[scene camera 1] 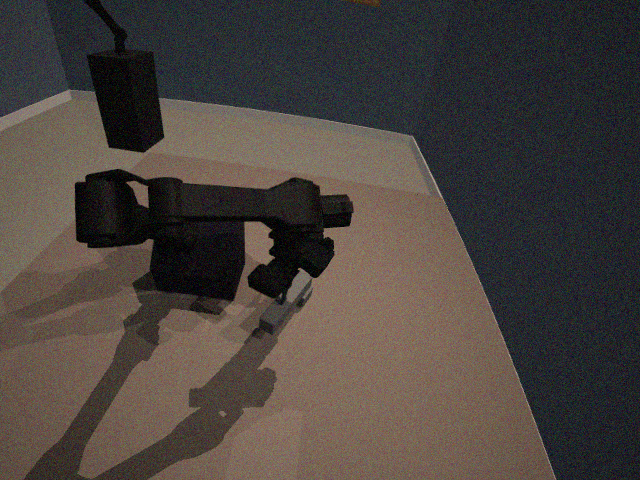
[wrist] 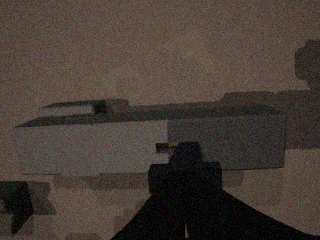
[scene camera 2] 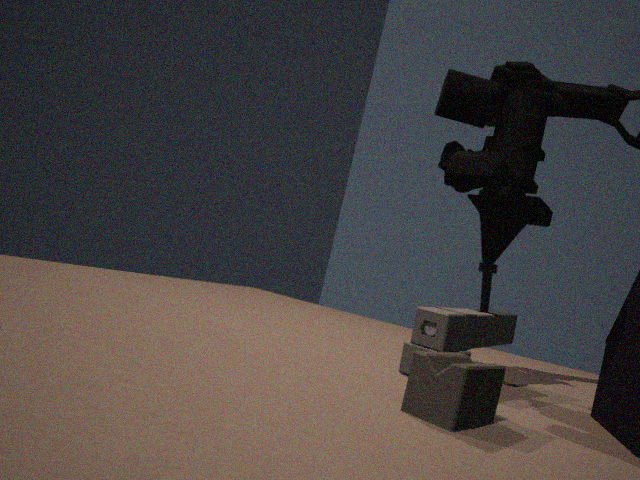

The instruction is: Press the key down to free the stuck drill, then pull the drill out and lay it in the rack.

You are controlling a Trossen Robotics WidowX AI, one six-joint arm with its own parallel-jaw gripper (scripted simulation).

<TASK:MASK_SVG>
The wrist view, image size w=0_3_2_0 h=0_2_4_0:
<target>my gripper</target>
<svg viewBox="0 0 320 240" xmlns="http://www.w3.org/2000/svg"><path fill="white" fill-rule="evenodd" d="M111 239L185 240L185 225L187 225L189 239L320 240L320 236L307 235L305 232L297 231L297 229L289 227L288 224L283 224L281 221L265 215L265 213L256 211L253 207L248 207L247 204L244 204L237 197L228 195L223 189L217 187L211 181L196 175L195 172L172 171L165 176L160 185L157 185L156 191L149 197L144 207Z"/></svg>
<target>dark key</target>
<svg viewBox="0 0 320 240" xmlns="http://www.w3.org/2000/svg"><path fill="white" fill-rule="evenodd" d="M223 169L221 169L219 161L216 161L216 163L203 163L199 141L177 143L168 164L149 165L149 168L151 168L148 172L149 192L155 192L157 185L160 185L165 176L172 171L195 172L196 175L211 181L211 183L223 189Z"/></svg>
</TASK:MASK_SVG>
